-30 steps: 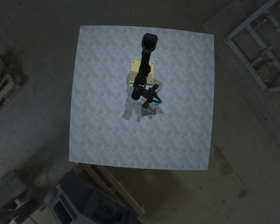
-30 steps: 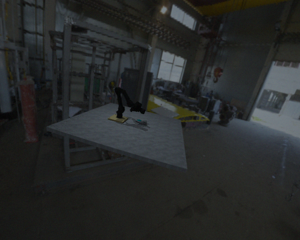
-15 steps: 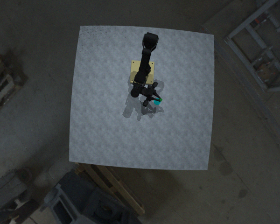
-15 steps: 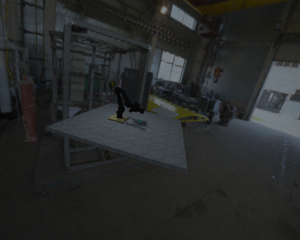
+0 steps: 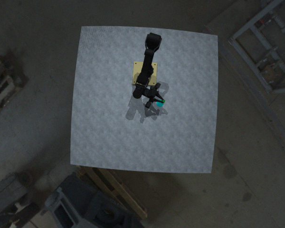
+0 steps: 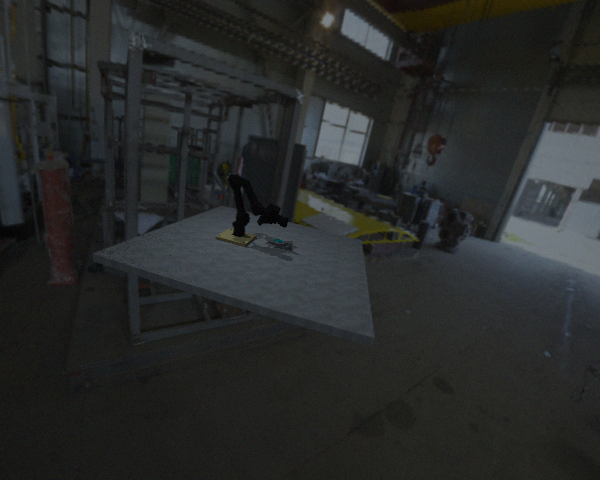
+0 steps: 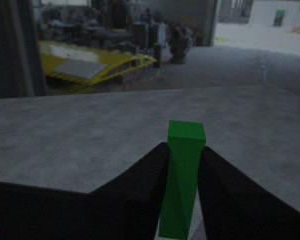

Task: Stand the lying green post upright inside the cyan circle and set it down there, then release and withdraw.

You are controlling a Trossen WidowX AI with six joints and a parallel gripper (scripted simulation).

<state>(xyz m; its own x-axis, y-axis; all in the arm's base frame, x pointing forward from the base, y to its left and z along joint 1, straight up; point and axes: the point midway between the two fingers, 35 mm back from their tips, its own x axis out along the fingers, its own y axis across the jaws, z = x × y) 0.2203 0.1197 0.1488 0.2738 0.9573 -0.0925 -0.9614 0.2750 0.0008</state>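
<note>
My gripper tip is now 160 mm above the cyan circle. Also, from my gripper tip: green post 20 mm below.
</note>
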